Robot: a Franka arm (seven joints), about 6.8 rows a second.
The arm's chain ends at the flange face. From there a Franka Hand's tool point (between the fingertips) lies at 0.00 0.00 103.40 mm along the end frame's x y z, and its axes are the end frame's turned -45 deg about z.
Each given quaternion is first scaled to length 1.
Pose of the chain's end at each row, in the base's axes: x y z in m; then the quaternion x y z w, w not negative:
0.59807 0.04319 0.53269 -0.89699 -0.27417 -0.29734 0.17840
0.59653 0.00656 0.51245 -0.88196 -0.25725 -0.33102 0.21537
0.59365 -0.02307 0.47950 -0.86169 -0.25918 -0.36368 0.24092
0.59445 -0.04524 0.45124 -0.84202 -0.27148 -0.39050 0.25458
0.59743 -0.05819 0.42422 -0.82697 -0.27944 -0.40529 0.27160
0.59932 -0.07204 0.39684 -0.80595 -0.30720 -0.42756 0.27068
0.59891 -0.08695 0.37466 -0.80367 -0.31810 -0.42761 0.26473
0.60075 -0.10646 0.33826 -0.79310 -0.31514 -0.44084 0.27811
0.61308 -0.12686 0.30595 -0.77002 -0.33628 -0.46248 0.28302
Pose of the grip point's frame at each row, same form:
0.64311 0.09314 0.45416 -0.72379 -0.59656 -0.34298 0.05103
0.64545 0.06345 0.44130 -0.71638 -0.57518 -0.38824 0.07230
0.64554 0.03935 0.41546 -0.69692 -0.56921 -0.42819 0.08341
0.64815 0.02101 0.39278 -0.67403 -0.57304 -0.45820 0.08576
0.65105 0.01168 0.37004 -0.65709 -0.57464 -0.47838 0.09583
0.65339 0.00024 0.34640 -0.62704 -0.59224 -0.49860 0.08646
0.65256 -0.01482 0.32357 -0.62076 -0.60144 -0.49637 0.08094
0.65493 -0.03212 0.29104 -0.61213 -0.59466 -0.51371 0.08824
0.66704 -0.04963 0.26335 -0.58272 -0.60536 -0.53558 0.08449

